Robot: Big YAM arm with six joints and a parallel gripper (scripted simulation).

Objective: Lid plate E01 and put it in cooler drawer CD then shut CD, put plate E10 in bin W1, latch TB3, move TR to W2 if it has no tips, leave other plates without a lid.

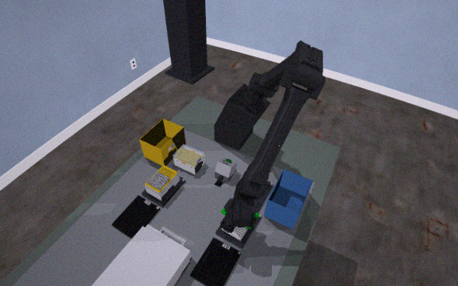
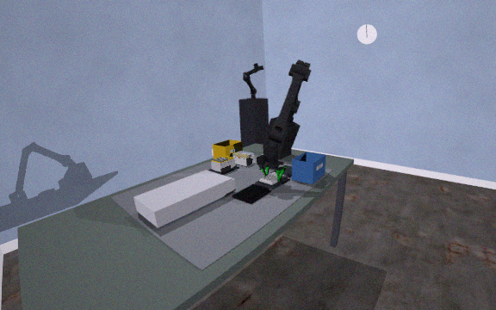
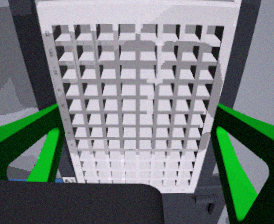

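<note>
My hand is right at the white assay plate. Also, from my hand: black plate 18 cm ahead, 2 cm to the left, 1 cm below; N3 label 7 cm behind, 1 cm below; black lid park nest 17 cm behind, 3 cm to the right, 2 cm below.
</note>
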